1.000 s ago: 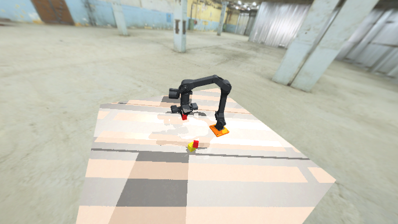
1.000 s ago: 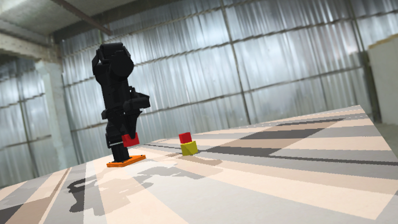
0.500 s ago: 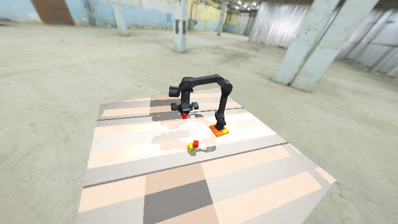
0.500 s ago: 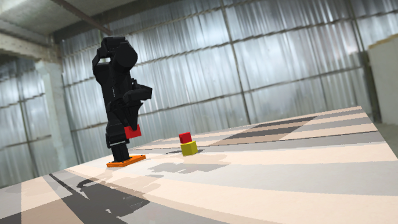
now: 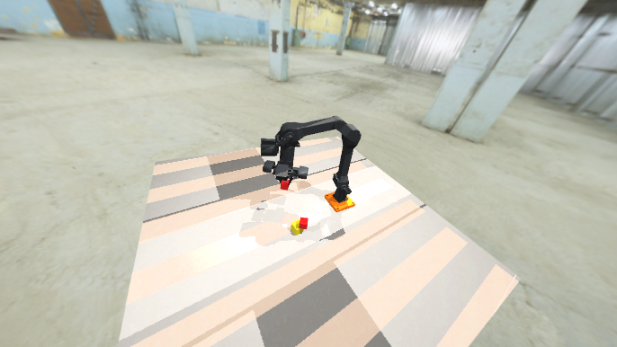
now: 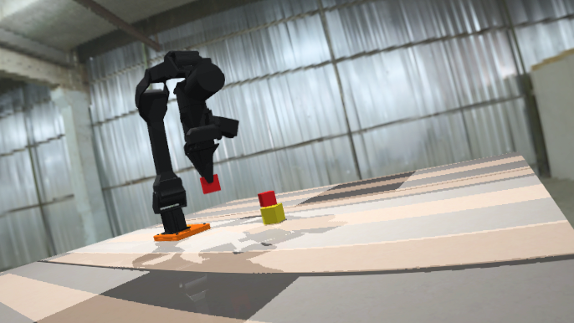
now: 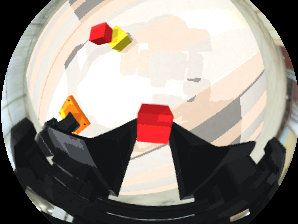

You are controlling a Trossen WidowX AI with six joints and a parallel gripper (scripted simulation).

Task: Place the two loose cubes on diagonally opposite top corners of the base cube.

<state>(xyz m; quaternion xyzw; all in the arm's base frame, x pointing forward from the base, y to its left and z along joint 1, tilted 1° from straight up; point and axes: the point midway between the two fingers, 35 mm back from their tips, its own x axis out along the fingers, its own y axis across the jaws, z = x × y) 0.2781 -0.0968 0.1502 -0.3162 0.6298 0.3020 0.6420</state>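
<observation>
My gripper tip is now 160 mm to the right of the yellow base cube, 110 mm above it and 10 mm short of it.
</observation>
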